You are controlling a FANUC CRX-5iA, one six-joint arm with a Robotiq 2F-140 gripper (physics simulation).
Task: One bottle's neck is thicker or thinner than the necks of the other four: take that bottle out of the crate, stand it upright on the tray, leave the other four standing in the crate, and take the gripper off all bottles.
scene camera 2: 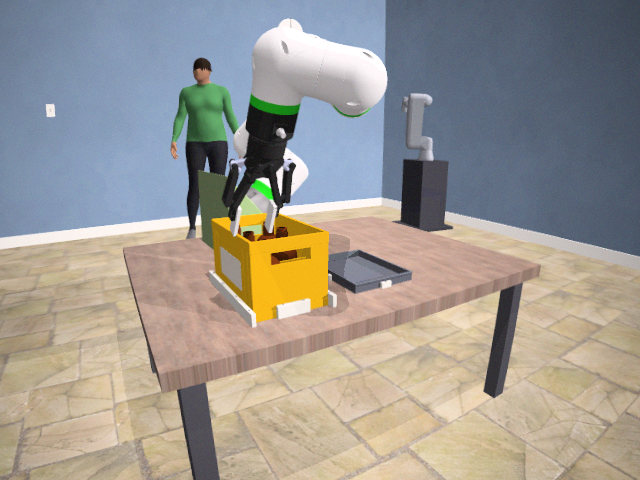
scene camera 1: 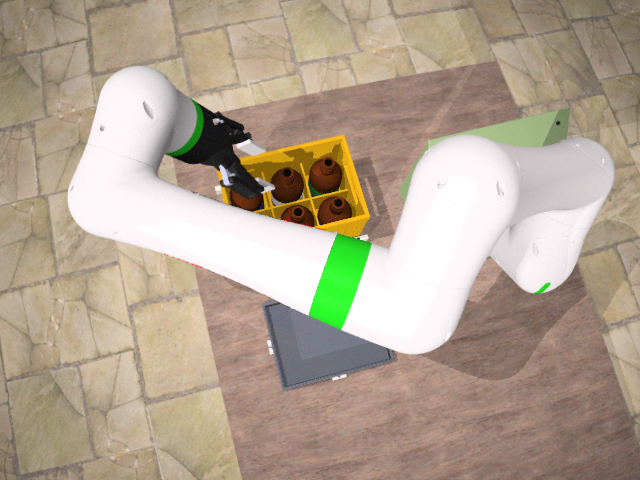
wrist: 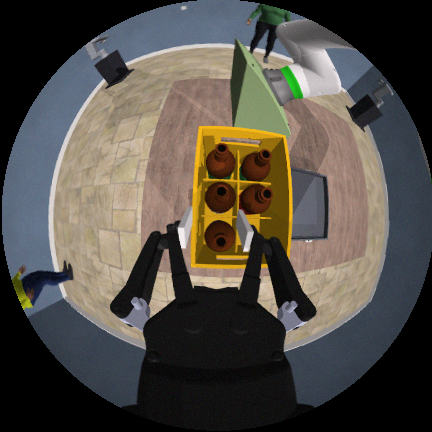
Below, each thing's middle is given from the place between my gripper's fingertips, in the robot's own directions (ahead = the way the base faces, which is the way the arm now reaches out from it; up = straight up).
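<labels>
Dark grey tray (scene camera 1: pixel 306 350): my hand is 160 mm above it, 330 mm to the right of it and 100 mm past it.
</labels>
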